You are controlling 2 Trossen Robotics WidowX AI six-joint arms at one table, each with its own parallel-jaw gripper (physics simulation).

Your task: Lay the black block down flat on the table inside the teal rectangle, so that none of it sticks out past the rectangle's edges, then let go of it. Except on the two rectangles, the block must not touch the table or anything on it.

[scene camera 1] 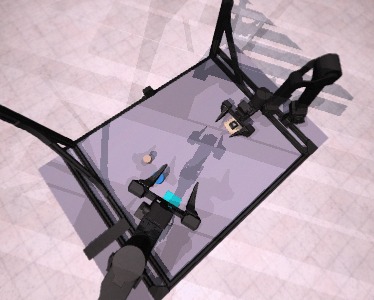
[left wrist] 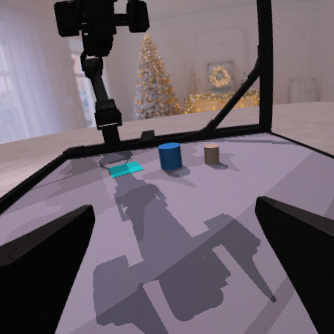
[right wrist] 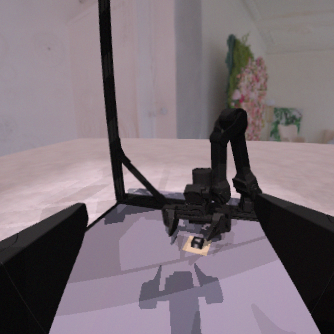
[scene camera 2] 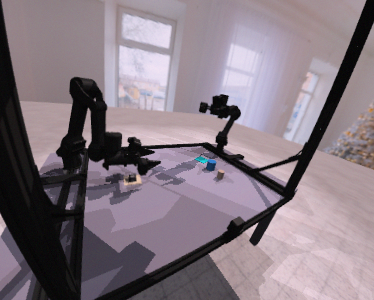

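Seen in the pictures: left gripper, fingertip midpoint: (scene camera 1: 222,129) (left wrist: 175,208) (right wrist: 187,237) (scene camera 2: 157,156); right gripper, fingertip midpoint: (scene camera 1: 182,173) (right wrist: 172,206) (scene camera 2: 207,108); left arm's base, link origin: (scene camera 1: 286,120) (right wrist: 246,207) (scene camera 2: 72,165); right arm's base, link origin: (left wrist: 112,143) (scene camera 2: 219,150).
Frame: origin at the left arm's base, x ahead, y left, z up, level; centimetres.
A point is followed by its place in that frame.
Observation:
The black block (scene camera 1: 233,124) @[z 0.0, x 24.7, y -14.8 cm] (scene camera 2: 132,177) @[z 0.0, x 24.2, y -15.6 cm] (right wrist: 197,242) @[z 0.0, x 25.6, y -14.3 cm] is small, with a lighter patch on it. It sits on the beige rectangle (scene camera 1: 232,131) @[z -1.8, x 26.6, y -12.4 cm] (scene camera 2: 131,183) @[z -1.8, x 23.5, y -17.4 cm] (right wrist: 202,251) @[z -1.8, x 27.0, y -12.5 cm]. The teal rectangle (scene camera 1: 172,198) @[z -1.8, x 70.1, y -4.2 cm] (scene camera 2: 201,159) @[z -1.8, x 71.7, y -3.0 cm] (left wrist: 126,169) @[z -1.8, x 70.7, y -4.0 cm] lies flat across the table with no block on it. My left gripper (scene camera 1: 224,128) @[z 9.0, x 35.4, y -14.9 cm] (scene camera 2: 157,156) @[z 9.0, x 35.4, y -14.9 cm] (left wrist: 175,208) @[z 9.0, x 35.4, y -14.9 cm] (right wrist: 187,237) @[z 9.0, x 35.4, y -14.9 cm] is open and empty, low near the block; its exact height is hard to tell. The block does not show in the left wrist view. My right gripper (scene camera 1: 181,174) @[z 32.5, x 63.0, y -8.6 cm] is open and empty, high above the teal rectangle's side of the table.
A blue cylinder (scene camera 1: 158,178) @[z 3.3, x 69.8, y -14.6 cm] (scene camera 2: 211,165) @[z 1.6, x 68.2, y -17.1 cm] (left wrist: 170,156) @[z 1.3, x 67.3, y -15.3 cm] stands close beside the teal rectangle. A smaller tan cylinder (scene camera 1: 147,159) @[z 2.2, x 69.0, y -24.5 cm] (scene camera 2: 220,174) @[z 1.0, x 67.6, y -26.0 cm] (left wrist: 212,154) @[z 0.5, x 67.2, y -24.8 cm] stands beyond it. Black frame bars run along the table's edges, with posts rising at corners.

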